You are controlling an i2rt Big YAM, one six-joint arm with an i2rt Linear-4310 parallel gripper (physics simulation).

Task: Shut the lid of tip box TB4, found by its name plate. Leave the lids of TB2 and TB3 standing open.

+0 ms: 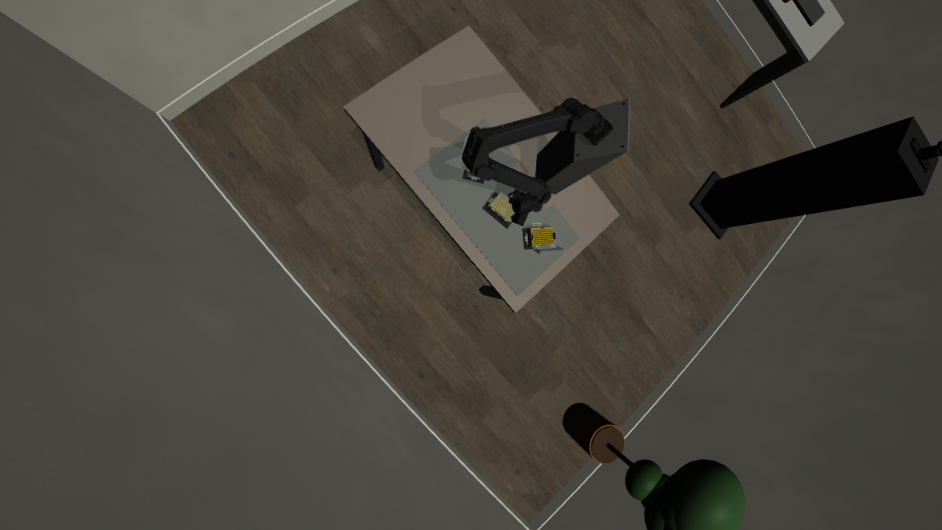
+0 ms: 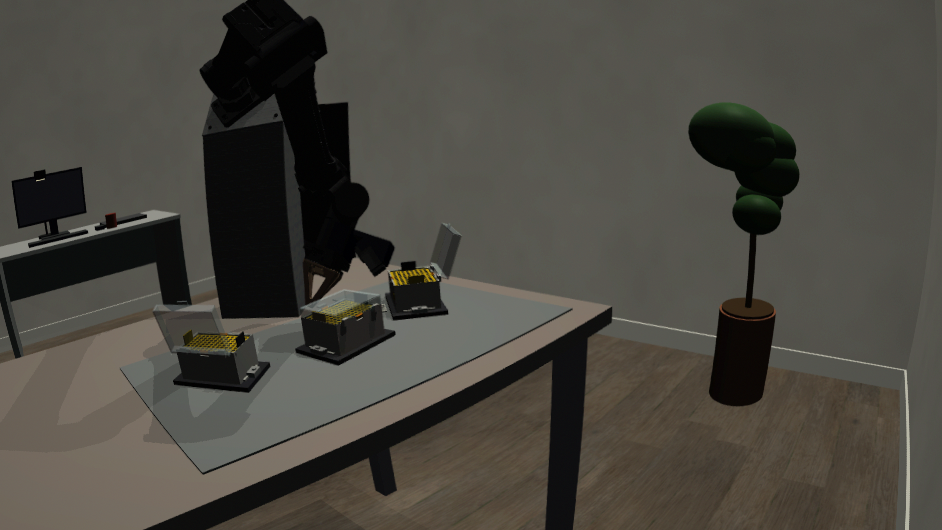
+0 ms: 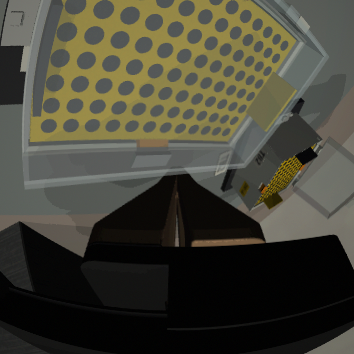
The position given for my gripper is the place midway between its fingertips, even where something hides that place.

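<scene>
My gripper [image 2: 308, 306] is visible in image 2 and again in image 3 [image 3: 176, 175]. A grey-green mat [image 2: 298, 394] is visible as well.
</scene>
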